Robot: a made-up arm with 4 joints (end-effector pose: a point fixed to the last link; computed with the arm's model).
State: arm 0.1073 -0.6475 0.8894 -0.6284
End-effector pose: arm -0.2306 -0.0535 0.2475 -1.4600 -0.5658 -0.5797
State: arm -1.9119 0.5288 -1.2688 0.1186
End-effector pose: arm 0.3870 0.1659 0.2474 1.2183 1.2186 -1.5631
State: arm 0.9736 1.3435 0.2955 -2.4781
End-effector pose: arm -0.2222 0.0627 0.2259 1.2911 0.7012 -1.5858
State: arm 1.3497 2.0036 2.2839 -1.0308
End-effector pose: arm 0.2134 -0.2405 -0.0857 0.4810 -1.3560 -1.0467
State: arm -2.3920 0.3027 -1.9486 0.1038
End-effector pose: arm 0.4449 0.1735 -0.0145 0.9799 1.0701 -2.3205
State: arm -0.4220 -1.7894 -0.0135 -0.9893
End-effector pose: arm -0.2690 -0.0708 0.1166 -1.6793 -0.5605 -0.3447
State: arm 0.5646 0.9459 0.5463 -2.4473
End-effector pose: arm -0.1259 0.0958 0.2078 0.8242 0.2213 -2.2204
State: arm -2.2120 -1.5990 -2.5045 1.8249
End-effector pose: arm -0.1485 0.4237 0.3274 1.7846 0.7950 0.1879
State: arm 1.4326 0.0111 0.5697 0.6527
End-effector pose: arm -0.0957 -0.0934 0.0571 -0.8743 -1.1631 0.1335
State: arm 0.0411 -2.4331 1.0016 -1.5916
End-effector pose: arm -0.1840 -0.0206 0.2469 2.0324 2.0626 -0.2637
